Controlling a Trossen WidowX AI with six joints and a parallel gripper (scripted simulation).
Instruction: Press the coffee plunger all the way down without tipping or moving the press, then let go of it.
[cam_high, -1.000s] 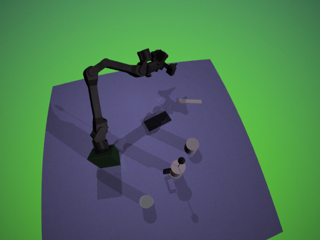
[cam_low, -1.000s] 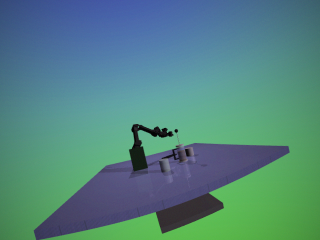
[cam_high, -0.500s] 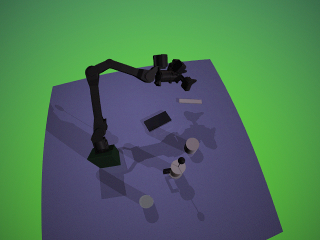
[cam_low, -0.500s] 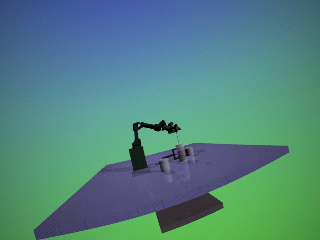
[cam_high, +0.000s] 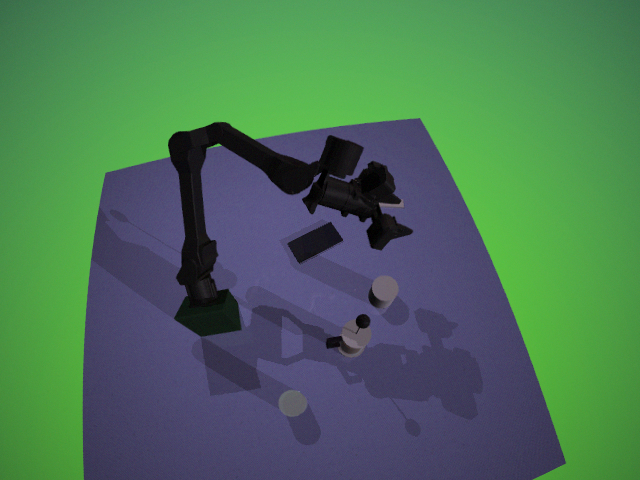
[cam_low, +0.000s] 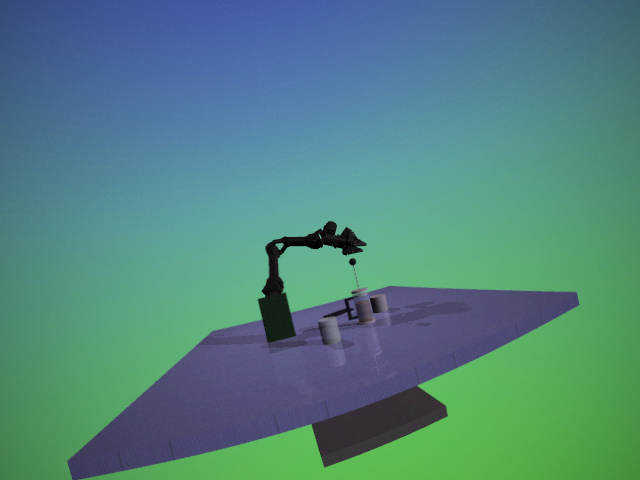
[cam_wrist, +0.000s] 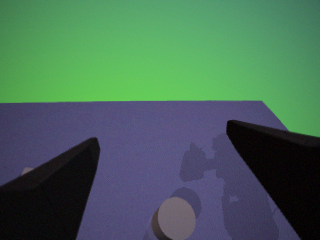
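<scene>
Now: the coffee press 16 cm behind my gripper tip, 18 cm to the right of it and 18 cm below it. Round my gripper tip: pale flat bar 8 cm ahead, 23 cm to the left, 30 cm below.
</scene>
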